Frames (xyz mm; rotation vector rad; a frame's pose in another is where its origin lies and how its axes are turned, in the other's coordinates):
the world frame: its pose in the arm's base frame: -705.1 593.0 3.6 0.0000 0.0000 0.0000
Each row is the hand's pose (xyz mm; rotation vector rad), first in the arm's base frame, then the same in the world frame.
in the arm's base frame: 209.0 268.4 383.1 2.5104 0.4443 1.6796
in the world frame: 914.1 -324.6 379.5 2.5104 0.4443 1.6796
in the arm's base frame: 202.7 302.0 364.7 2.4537 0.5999 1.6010
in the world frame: 907.8 -291.0 361.1 2.4537 0.5999 1.6010
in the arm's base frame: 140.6 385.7 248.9 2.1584 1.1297 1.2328
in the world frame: 845.7 -207.3 245.3 2.1584 1.1297 1.2328
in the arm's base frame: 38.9 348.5 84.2 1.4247 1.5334 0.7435
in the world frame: 744.0 -244.5 80.6 1.4247 1.5334 0.7435
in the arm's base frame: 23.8 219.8 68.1 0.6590 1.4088 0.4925
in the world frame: 728.9 -373.2 64.5 0.6590 1.4088 0.4925
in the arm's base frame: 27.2 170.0 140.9 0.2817 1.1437 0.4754
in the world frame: 732.3 -423.0 137.3 0.2817 1.1437 0.4754
